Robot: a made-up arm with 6 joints. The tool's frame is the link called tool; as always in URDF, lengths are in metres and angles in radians. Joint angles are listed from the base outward. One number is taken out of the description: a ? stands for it. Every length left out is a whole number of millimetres.
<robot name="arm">
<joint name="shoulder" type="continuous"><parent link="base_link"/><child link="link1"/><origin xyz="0.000 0.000 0.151" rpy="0.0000 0.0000 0.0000"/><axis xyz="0 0 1"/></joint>
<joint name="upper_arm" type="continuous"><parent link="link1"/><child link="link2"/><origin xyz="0.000 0.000 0.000" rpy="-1.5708 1.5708 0.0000"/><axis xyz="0 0 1"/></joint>
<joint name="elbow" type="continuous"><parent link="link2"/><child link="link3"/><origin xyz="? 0.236 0.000" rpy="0.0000 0.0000 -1.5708"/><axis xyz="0 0 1"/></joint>
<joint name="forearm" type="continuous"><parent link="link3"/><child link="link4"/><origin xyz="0.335 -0.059 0.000" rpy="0.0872 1.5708 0.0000"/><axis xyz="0 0 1"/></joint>
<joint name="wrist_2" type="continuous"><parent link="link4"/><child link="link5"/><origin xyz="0.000 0.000 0.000" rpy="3.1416 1.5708 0.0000"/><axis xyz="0 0 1"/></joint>
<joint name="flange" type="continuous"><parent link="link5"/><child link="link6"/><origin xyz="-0.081 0.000 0.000" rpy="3.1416 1.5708 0.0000"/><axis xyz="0 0 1"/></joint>
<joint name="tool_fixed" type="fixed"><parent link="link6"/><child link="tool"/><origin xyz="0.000 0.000 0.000" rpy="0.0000 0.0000 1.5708"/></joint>
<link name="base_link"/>
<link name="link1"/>
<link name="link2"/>
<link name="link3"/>
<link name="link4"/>
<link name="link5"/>
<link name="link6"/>
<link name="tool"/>
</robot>
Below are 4 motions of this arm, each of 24 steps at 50 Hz.
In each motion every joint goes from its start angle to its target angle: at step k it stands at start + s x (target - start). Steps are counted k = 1, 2, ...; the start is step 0. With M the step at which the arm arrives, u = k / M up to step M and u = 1 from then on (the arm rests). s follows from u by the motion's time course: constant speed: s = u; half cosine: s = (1 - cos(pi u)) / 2; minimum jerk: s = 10 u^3 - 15 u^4 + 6 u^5.
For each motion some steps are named. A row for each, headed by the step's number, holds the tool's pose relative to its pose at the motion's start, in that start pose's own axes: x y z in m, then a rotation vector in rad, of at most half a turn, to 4 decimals.
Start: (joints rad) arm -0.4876 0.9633 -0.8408 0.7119 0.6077 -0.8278
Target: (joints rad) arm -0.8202 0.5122 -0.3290 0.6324 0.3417 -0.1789
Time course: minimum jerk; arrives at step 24
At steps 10, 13, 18, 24:
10: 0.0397 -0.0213 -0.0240 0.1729 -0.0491 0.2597
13: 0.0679 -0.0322 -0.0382 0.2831 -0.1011 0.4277
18: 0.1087 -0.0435 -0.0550 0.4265 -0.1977 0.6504
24: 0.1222 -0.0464 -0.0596 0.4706 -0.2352 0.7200

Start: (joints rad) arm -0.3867 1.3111 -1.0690 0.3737 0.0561 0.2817
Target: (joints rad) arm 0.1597 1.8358 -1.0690 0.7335 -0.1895 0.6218
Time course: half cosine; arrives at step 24
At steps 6, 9, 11, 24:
6: 0.0382 0.0096 0.0194 -0.0220 0.0756 0.0854
9: 0.0836 0.0202 0.0359 -0.0329 0.1593 0.1743
11: 0.1207 0.0280 0.0449 -0.0318 0.2234 0.2385
24: 0.2961 0.0493 0.0430 0.0638 0.4788 0.4627

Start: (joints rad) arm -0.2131 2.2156 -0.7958 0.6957 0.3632 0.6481
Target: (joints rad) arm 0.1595 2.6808 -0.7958 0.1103 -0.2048 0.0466
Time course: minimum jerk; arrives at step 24
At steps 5, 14, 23, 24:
5: 0.0030 -0.0048 0.0096 0.0221 -0.0283 -0.0915
14: 0.0290 -0.0566 0.0860 0.1830 -0.1798 -0.9794
23: 0.0426 -0.0947 0.1215 0.2261 -0.1789 -1.5216
24: 0.0426 -0.0948 0.1216 0.2261 -0.1788 -1.5227

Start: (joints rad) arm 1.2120 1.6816 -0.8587 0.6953 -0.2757 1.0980
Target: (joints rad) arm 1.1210 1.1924 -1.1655 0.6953 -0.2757 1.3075
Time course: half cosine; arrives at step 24
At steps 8, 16, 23, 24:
8: 0.0011 0.0748 -0.0255 -0.1940 0.0240 0.0961
16: -0.0065 0.2081 -0.1209 -0.5821 0.0983 0.2717
23: -0.0136 0.2596 -0.1871 -0.7726 0.1485 0.3474
24: -0.0138 0.2604 -0.1884 -0.7759 0.1494 0.3486

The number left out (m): -0.032
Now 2 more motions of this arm.
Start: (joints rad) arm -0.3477 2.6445 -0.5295 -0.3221 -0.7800 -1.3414
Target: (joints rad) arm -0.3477 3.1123 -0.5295 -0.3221 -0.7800 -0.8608
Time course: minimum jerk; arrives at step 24
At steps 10, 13, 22, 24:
10: -0.0002 0.0537 0.0001 -0.1578 0.0126 0.2023
13: -0.0014 0.0893 -0.0046 -0.2623 0.0357 0.3362
22: -0.0056 0.1513 -0.0223 -0.4472 0.1073 0.5734
24: -0.0057 0.1520 -0.0226 -0.4495 0.1084 0.5763

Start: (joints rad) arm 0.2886 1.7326 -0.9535 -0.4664 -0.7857 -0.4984
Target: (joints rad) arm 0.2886 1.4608 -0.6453 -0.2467 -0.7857 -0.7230
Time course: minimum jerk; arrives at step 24
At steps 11, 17, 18, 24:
11: -0.0057 0.0001 -0.0281 0.0450 0.0438 -0.0248
17: -0.0092 0.0029 -0.0574 0.0864 0.0930 -0.0505
18: -0.0095 0.0034 -0.0608 0.0909 0.0990 -0.0535
24: -0.0100 0.0045 -0.0681 0.1002 0.1118 -0.0599

